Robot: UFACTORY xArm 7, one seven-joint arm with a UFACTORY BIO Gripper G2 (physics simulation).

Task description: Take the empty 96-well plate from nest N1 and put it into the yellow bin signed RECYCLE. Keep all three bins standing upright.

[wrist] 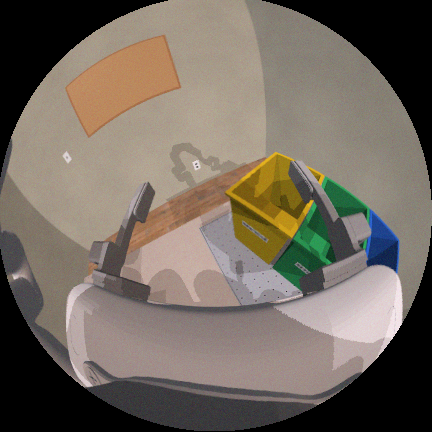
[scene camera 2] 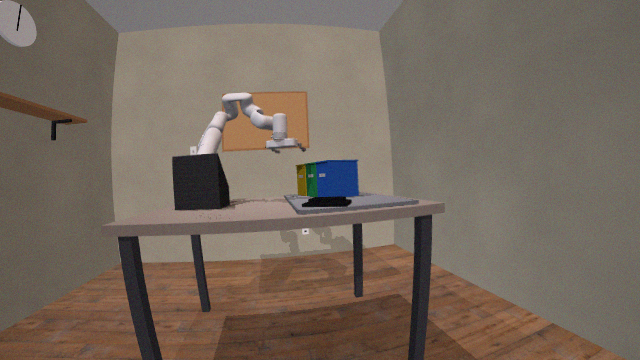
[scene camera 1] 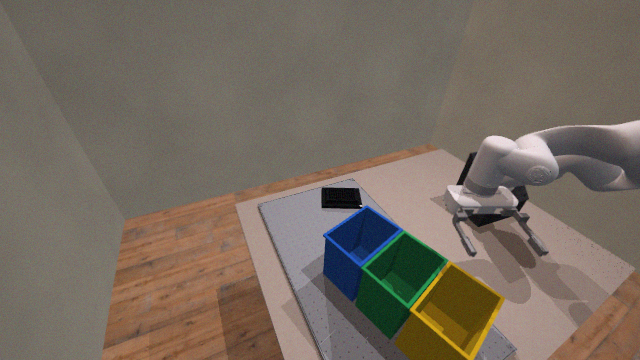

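Where they show: hand, its tool point: (wrist: 218, 188) (scene camera 2: 290, 150) (scene camera 1: 503, 246); arm's base, origin of its link: (scene camera 2: 200, 172).
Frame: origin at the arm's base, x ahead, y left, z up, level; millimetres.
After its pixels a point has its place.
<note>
A dark rectangular item with a gridded top (scene camera 1: 341, 197) @[y -173, x 593, z -131 mm] (scene camera 2: 327, 201) @[y -235, x 584, z -137 mm] lies at the far end of the grey board in scene camera 1; plate and nest cannot be told apart, and no N1 label is legible. The yellow bin (scene camera 1: 465, 300) @[y 354, x 460, z -53 mm] (scene camera 2: 301, 185) @[y 344, x 463, z -96 mm] (wrist: 247, 242) @[y 357, x 456, z -122 mm] stands upright at the other end of the bin row; its front sign is blurred. My gripper (scene camera 1: 509, 252) @[y 328, x 409, z 107 mm] (scene camera 2: 290, 150) @[y 328, x 409, z 107 mm] (wrist: 222, 175) @[y 328, x 409, z 107 mm] is open and empty, high above the table beside the bins. In the wrist view one finger overlaps the yellow bin. The dark item does not show there.
The green bin (scene camera 1: 382, 310) @[y 315, x 666, z -66 mm] (scene camera 2: 312, 186) @[y 211, x 528, z -99 mm] (wrist: 290, 262) @[y 261, x 504, z -56 mm] and the blue bin (scene camera 1: 340, 265) @[y 185, x 730, z -42 mm] (scene camera 2: 337, 179) @[y 76, x 650, z -67 mm] (wrist: 385, 240) @[y 153, x 744, z -2 mm] stand upright beside the yellow bin on the perforated board (scene camera 1: 290, 220) @[y -117, x 815, z -154 mm] (scene camera 2: 380, 201) @[y -188, x 789, z -154 mm] (wrist: 225, 250) @[y 370, x 398, z -154 mm]. A black box (scene camera 2: 197, 182) @[y -85, x 23, z -46 mm] stands on the table (scene camera 2: 240, 221) @[y -402, x 315, z -169 mm].
</note>
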